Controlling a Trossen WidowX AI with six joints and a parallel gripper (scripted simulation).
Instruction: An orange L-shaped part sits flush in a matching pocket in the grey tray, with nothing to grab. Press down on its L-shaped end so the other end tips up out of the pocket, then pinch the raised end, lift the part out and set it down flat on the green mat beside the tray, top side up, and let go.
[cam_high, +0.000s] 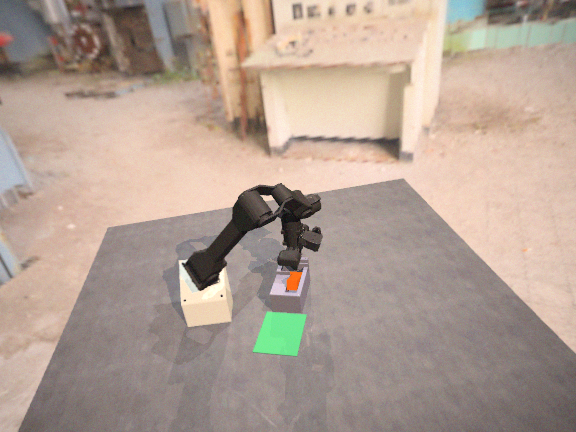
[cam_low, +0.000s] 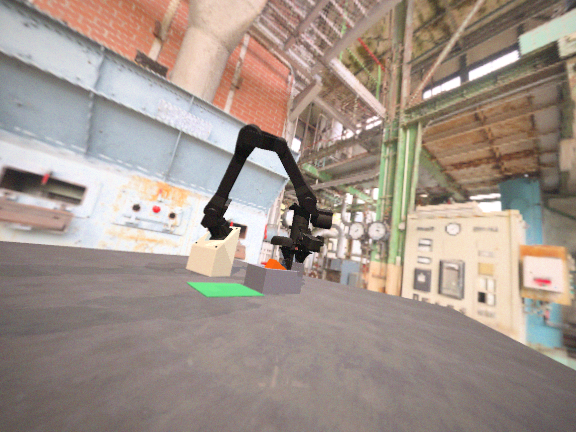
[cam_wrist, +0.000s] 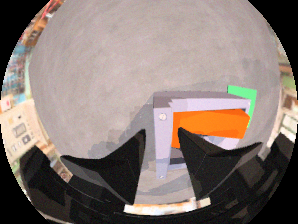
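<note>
The orange L-shaped part is 4 cm to the right of my gripper tip, 3 cm behind it and 2 cm below it. The rest, counted from my gripper tip: green mat 20 cm to the right, 10 cm behind, 7 cm below.
</note>
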